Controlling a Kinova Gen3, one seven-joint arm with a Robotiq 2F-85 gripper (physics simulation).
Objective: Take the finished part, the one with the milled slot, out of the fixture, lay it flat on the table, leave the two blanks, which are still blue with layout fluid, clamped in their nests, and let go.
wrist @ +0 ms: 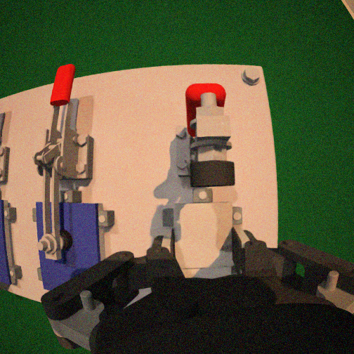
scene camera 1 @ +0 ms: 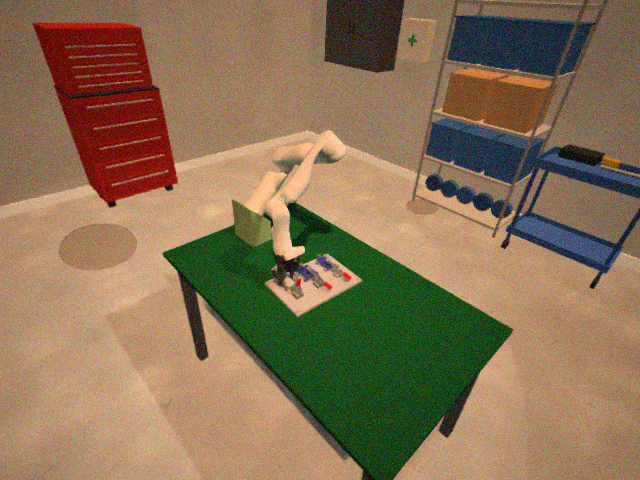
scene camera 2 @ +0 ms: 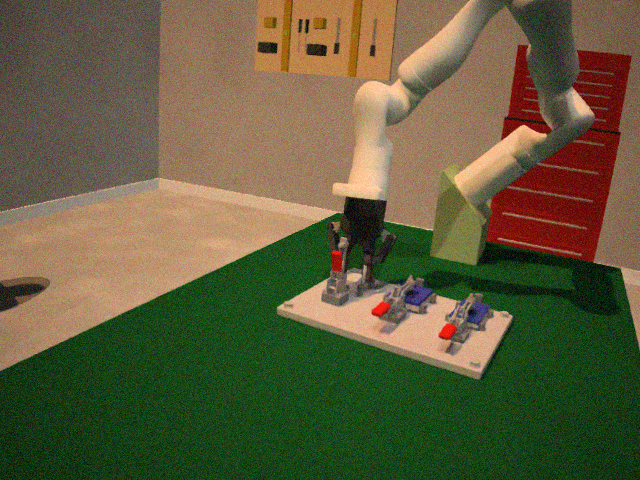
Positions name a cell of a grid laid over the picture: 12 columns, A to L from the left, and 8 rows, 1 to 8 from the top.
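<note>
I can see a fixture plate (wrist: E3), and with it a red clamp handle (wrist: C3) and another red clamp handle (wrist: G3). A blue blank (wrist: C5) is here, as is a finished part (wrist: G6). As for my gripper, it is visible at (scene camera 2: G5), and the wrist view has it too (wrist: G6).
</note>
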